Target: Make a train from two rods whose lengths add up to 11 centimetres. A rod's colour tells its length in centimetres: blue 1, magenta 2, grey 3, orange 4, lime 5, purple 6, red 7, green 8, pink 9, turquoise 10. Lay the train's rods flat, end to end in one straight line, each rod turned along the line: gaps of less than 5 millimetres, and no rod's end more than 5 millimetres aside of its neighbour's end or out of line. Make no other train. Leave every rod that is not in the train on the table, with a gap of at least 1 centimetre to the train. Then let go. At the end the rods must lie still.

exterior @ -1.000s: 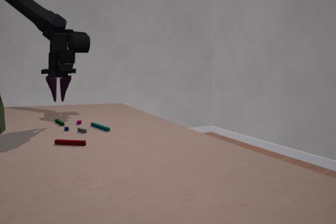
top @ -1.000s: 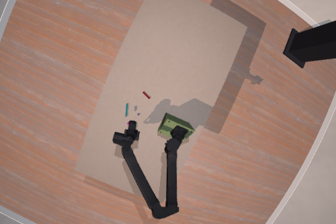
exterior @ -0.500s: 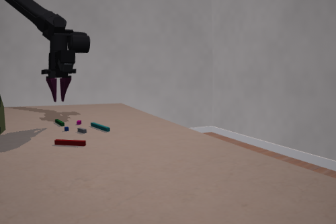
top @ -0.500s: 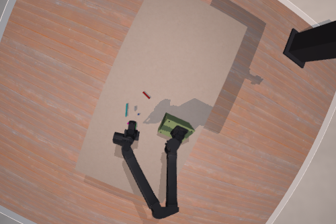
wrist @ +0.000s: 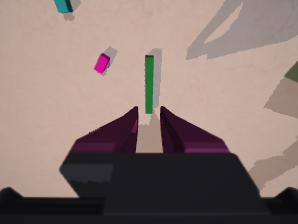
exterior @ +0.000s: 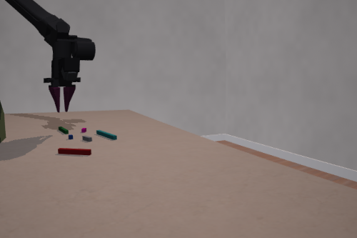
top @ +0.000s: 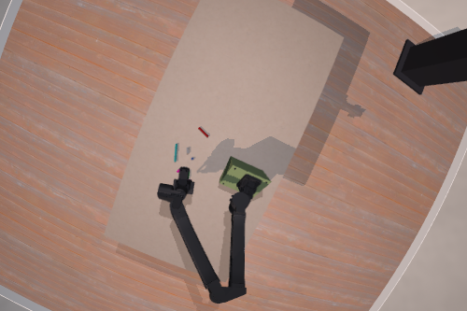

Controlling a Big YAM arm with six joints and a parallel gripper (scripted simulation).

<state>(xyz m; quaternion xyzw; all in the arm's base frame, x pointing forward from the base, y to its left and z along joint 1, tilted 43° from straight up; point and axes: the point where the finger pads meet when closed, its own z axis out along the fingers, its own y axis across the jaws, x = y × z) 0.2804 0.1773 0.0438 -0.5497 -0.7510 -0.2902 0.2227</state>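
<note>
Right now the green rod is 60 mm below my hand. Round my hand: magenta rod: 60 mm ahead, 10 mm to the right, 60 mm below; grey rod: 60 mm ahead, 140 mm to the right, 60 mm below; blue rod: 20 mm ahead, 110 mm to the right, 60 mm below.
</note>
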